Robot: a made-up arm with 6 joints. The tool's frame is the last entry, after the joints.
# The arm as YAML. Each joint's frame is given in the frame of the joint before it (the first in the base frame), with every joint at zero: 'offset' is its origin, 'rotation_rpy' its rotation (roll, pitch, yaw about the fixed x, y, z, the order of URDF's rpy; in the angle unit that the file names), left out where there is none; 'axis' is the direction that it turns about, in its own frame. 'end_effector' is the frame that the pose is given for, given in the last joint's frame.
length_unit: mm
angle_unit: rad
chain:
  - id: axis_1
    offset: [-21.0, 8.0, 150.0]
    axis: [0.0, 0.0, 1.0]
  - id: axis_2
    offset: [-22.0, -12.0, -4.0]
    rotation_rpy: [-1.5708, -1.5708, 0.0]
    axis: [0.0, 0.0, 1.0]
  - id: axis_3
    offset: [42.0, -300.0, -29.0]
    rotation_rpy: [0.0, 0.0, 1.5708]
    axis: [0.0, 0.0, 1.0]
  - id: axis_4
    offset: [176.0, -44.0, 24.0]
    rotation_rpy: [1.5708, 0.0, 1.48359]
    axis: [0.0, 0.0, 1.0]
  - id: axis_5
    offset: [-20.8, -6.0, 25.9]
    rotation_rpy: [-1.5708, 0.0, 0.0]
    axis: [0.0, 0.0, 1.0]
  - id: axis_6
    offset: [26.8, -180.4, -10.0]
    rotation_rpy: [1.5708, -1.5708, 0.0]
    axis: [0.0, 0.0, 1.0]
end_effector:
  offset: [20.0, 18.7, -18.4]
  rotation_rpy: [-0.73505, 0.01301, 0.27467]
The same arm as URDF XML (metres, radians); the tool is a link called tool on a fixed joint. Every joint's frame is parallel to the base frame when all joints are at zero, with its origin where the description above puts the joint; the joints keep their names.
<robot name="arm">
  <joint name="axis_1" type="continuous">
    <parent link="base_link"/>
    <child link="link1"/>
    <origin xyz="-0.021 0.008 0.15"/>
    <axis xyz="0 0 1"/>
  </joint>
  <joint name="axis_2" type="continuous">
    <parent link="link1"/>
    <child link="link2"/>
    <origin xyz="-0.022 -0.012 -0.004"/>
    <axis xyz="0 1 0"/>
  </joint>
  <joint name="axis_3" type="continuous">
    <parent link="link2"/>
    <child link="link3"/>
    <origin xyz="-0.3 -0.029 0.042"/>
    <axis xyz="0 1 0"/>
  </joint>
  <joint name="axis_4" type="continuous">
    <parent link="link3"/>
    <child link="link4"/>
    <origin xyz="0.176 0.024 0.044"/>
    <axis xyz="0.9962 0 0.0871"/>
  </joint>
  <joint name="axis_5" type="continuous">
    <parent link="link4"/>
    <child link="link5"/>
    <origin xyz="0.024 -0.006 0.023"/>
    <axis xyz="0 1 0"/>
  </joint>
  <joint name="axis_6" type="continuous">
    <parent link="link5"/>
    <child link="link6"/>
    <origin xyz="0.182 -0.01 -0.011"/>
    <axis xyz="0.9962 0 0.0871"/>
  </joint>
  <joint name="tool_joint" type="fixed">
    <parent link="link6"/>
    <child link="tool"/>
    <origin xyz="-0.02 0.02 0.017" rpy="0.7415 -0.2724 1.6088"/>
  </joint>
  <link name="base_link"/>
  <link name="link1"/>
  <link name="link2"/>
  <link name="link3"/>
  <link name="link4"/>
  <link name="link5"/>
  <link name="link6"/>
  <link name="tool"/>
</robot>

